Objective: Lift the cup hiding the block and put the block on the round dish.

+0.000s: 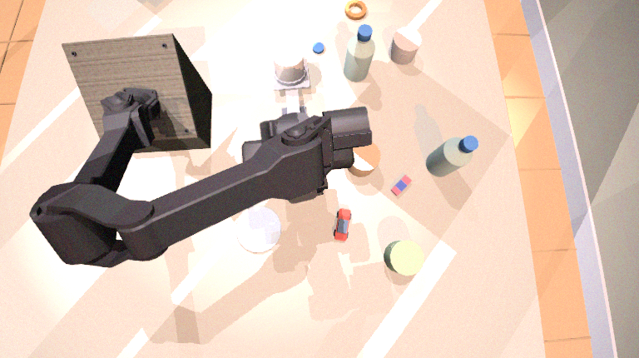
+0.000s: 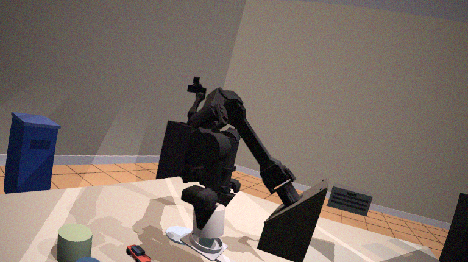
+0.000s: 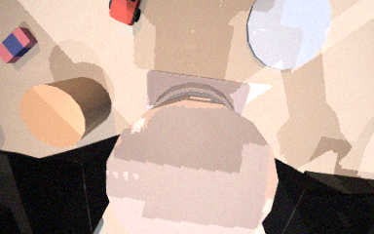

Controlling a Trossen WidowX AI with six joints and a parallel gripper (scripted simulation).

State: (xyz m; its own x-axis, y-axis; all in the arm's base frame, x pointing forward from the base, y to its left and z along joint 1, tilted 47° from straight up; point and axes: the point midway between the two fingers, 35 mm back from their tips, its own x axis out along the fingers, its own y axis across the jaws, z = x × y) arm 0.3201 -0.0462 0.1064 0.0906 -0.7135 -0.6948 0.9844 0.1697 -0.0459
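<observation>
Right now my gripper tip is 10 mm to the right of the teal block and 40 mm above it. Also, from my gripper tip: tan cylinder (150 mm ahead, 50 mm to the left, 90 mm below); red toy car (100 mm ahead, 100 mm to the right, 110 mm below); small balance (20 mm behind, 130 mm to the left, 100 mm below).
</observation>
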